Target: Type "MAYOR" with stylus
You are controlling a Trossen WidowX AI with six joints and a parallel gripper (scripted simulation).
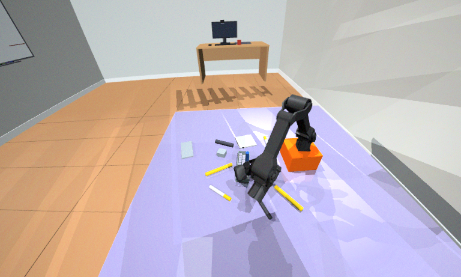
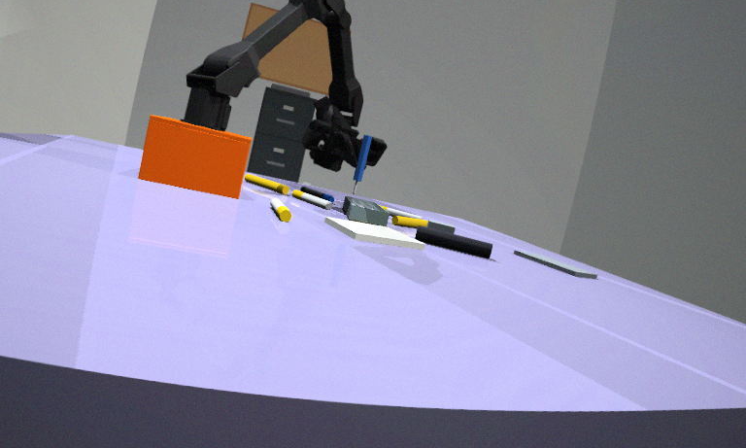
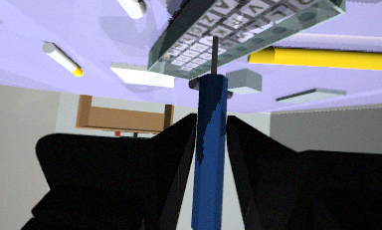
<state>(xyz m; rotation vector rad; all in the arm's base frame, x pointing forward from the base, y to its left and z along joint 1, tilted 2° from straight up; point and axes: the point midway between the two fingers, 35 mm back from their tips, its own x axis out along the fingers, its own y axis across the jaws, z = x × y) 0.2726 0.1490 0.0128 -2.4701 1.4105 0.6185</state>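
The small grey block is 150 mm ahead of my gripper tip, 130 mm to the right of it and 80 mm below it. From my gripper tip the other things lie so: white pad 20 mm ahead, 260 mm to the right, 90 mm below; then stylus 10 mm below; then black cylinder 150 mm ahead, 220 mm to the right, 80 mm below.
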